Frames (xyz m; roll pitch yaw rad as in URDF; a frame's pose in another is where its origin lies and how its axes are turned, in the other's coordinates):
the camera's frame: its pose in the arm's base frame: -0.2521 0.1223 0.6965 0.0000 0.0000 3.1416
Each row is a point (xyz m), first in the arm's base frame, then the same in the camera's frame.
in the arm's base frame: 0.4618 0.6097 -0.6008
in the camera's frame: -0.7139 -0.4874 -1.2973
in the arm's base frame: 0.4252 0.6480 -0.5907
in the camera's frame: -0.6773 -0.5257 -1.2872
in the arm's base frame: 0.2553 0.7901 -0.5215
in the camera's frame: -0.5074 -0.6678 -1.2180
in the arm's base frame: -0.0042 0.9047 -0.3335
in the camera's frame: -0.2479 -0.7824 -1.0300
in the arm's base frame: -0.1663 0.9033 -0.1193
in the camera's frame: -0.0858 -0.7810 -0.8158
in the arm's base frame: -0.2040 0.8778 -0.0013
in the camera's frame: -0.0481 -0.7555 -0.6978
